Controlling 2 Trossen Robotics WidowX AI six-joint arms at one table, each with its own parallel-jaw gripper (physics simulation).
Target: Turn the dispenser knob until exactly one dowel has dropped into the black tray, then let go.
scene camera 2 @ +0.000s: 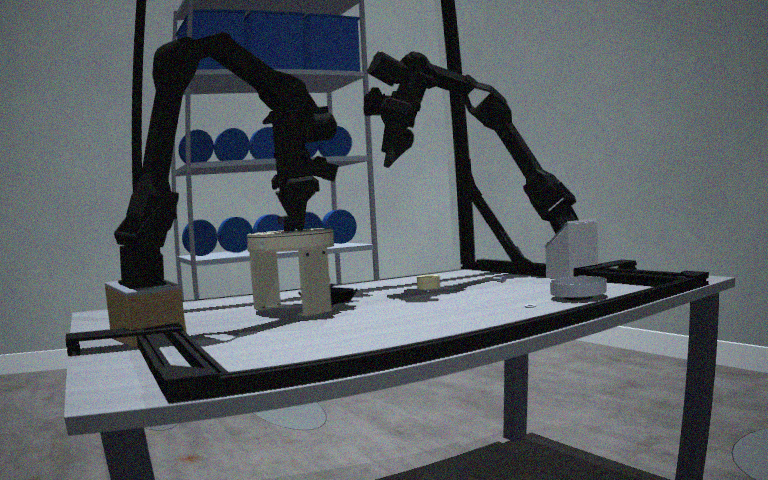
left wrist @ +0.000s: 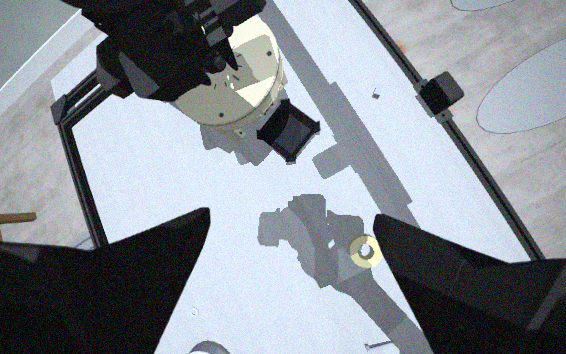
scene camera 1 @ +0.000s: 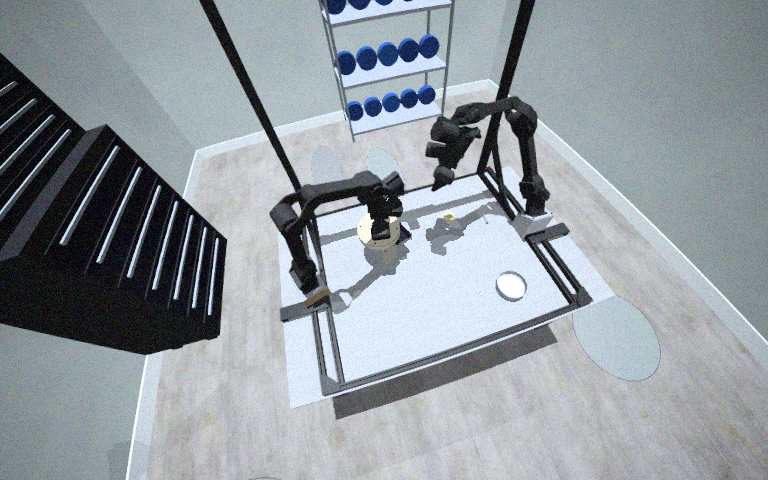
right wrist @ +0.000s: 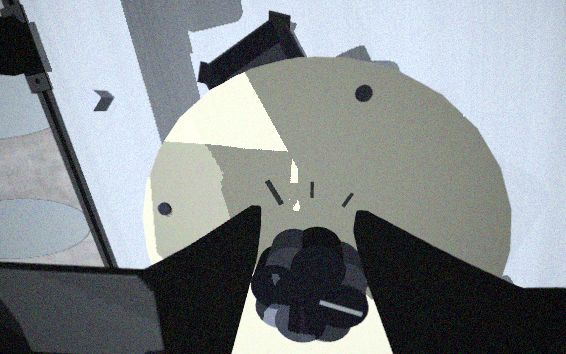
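Where they show: left gripper, fingertip midpoint: (scene camera 2: 384,159) (left wrist: 293,218) (scene camera 1: 433,184); right gripper, fingertip midpoint: (scene camera 2: 298,229) (left wrist: 223,75) (scene camera 1: 382,226) (right wrist: 307,218); left arm's base, origin of the base link: (scene camera 2: 570,232) (scene camera 1: 535,213); right arm's base, origin of the base link: (scene camera 2: 141,283) (scene camera 1: 308,283).
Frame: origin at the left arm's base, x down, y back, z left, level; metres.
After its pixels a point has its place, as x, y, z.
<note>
The dispenser, a cream round top on legs (scene camera 1: 365,236) {-0.044, -0.683, -0.063} (scene camera 2: 317,283) (left wrist: 250,97) {-0.044, -0.563, -0.106} (right wrist: 410,150) {-0.044, -0.586, -0.045}, stands on the table. Its dark lobed knob (right wrist: 310,287) {-0.073, -0.623, -0.087} sits on the top. My right gripper (right wrist: 307,218) {-0.048, -0.610, -0.087} (scene camera 2: 294,226) {-0.048, -0.610, -0.087} points down and is shut on the knob, one finger on each side. The black tray (left wrist: 297,132) {0.099, -0.539, -0.136} (scene camera 1: 403,234) {0.099, -0.521, -0.124} (scene camera 2: 342,294) {0.083, -0.530, -0.086} (right wrist: 237,57) {0.087, -0.516, -0.143} lies beside the dispenser. No dowel shows in it in the left wrist view; the dispenser's top hides part of it in the right wrist view. My left gripper (left wrist: 293,218) {-0.174, -0.408, -0.114} (scene camera 2: 391,158) {-0.174, -0.408, -0.114} is open and empty, high above the table.
A cream ring (left wrist: 355,249) {0.076, -0.314, -0.130} (scene camera 2: 428,283) {0.088, -0.317, -0.122} lies on the table below my left gripper. A round white dish (scene camera 1: 511,285) {0.090, -0.200, 0.224} (scene camera 2: 577,288) {0.076, -0.245, 0.261} stands near the front right. A tiny white ring (left wrist: 195,312) {0.098, -0.317, 0.207} lies near it. A shelf rack (scene camera 2: 370,209) stands behind the table.
</note>
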